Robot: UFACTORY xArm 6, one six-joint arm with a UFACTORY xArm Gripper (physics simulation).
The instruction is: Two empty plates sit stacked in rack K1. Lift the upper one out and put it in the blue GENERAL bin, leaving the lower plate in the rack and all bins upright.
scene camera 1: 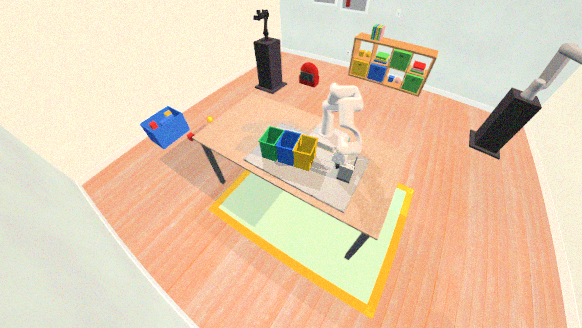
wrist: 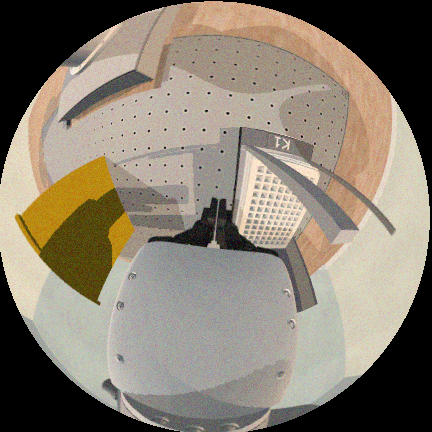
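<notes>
The dark grey rack K1 stands on the pegboard near the arm. In the wrist view, a cream plate with a grid of square wells lies in it; the lower plate cannot be made out beneath. My gripper is shut and empty. In the wrist view its fingertips are just left of the rack, on the yellow bin's side; their height and any contact are unclear. The blue bin stands upright between the green bin and the yellow bin, both upright.
Tall grey posts rise at the rack's far side in the wrist view. The perforated grey board lies on the wooden table. The robot's base block is at the wrist view's upper left.
</notes>
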